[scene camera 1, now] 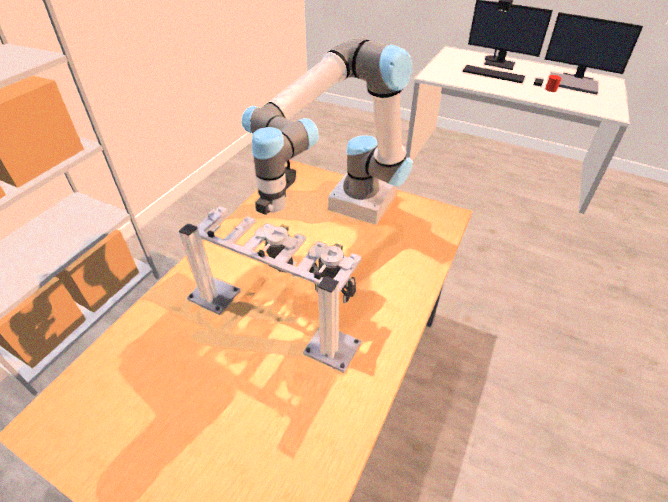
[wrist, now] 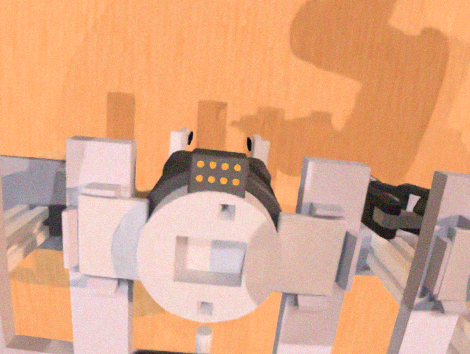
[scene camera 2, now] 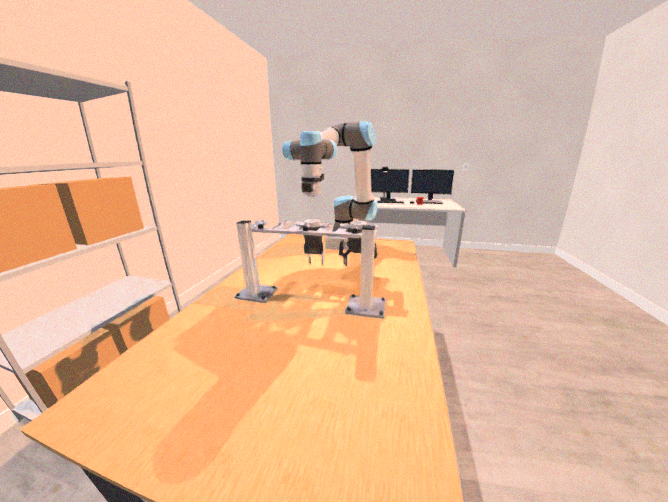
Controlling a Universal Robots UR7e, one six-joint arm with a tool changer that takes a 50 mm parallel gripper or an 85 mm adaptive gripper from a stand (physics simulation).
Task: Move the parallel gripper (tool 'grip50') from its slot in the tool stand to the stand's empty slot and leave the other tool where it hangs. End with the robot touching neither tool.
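Pixels of known places: arm's base, origin of its link: (scene camera 1: 361, 188).
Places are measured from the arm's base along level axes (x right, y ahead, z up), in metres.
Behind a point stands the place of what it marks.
The parallel gripper (scene camera 2: 316, 262) (wrist: 219, 141) hangs in the middle slot of the tool stand (scene camera 1: 328, 323) {x -0.106, y 0.777, z 0.100 m} (scene camera 2: 367, 269) {x -0.100, y 0.767, z 0.090 m} (wrist: 102, 320) {x 0.167, y 0.641, z 0.201 m}. Its white fingers point down and stand apart, with nothing between them. Its round coupling plate (scene camera 1: 277, 234) {x 0.109, y 0.593, z 0.208 m} (wrist: 207, 300) {x 0.109, y 0.620, z 0.219 m} faces up, uncovered. The arm's bare flange (scene camera 1: 274, 205) {x 0.088, y 0.631, z 0.347 m} (scene camera 2: 313, 191) {x 0.093, y 0.633, z 0.335 m} is above that plate and apart from it, carrying no tool. The black adaptive gripper (scene camera 1: 349, 289) (scene camera 2: 353, 246) (wrist: 385, 210) hangs in the right slot. The left slot (scene camera 1: 241, 229) {x 0.225, y 0.597, z 0.201 m} is empty. The parallel gripper's fingertips are hidden in scene camera 1.
The stand's two posts rise from base plates on the wooden table (scene camera 1: 178, 464) {x 0.163, y 1.186, z -0.081 m} (scene camera 2: 324, 442) {x 0.003, y 1.233, z -0.081 m}. The arm's base (scene camera 1: 359, 205) {x -0.021, y 0.109, z -0.007 m} is behind the stand. A shelf unit (scene camera 1: 97, 129) (scene camera 2: 145, 188) with boxes is on the left. A white desk (scene camera 1: 459, 62) with monitors is behind.
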